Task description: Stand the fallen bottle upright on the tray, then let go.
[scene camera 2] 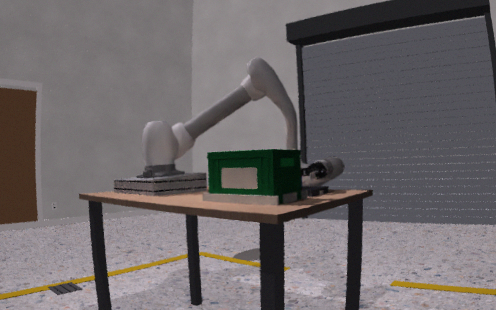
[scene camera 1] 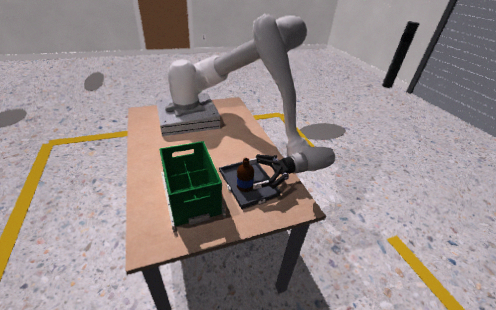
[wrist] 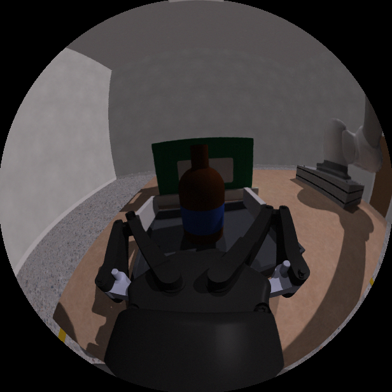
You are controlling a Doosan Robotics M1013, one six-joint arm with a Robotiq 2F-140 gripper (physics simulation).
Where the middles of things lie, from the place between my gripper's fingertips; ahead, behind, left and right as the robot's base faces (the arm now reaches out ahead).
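Labels:
The brown bottle [wrist: 201,190] is 10 mm above my hand, and it's 10 mm to the right of my hand too.

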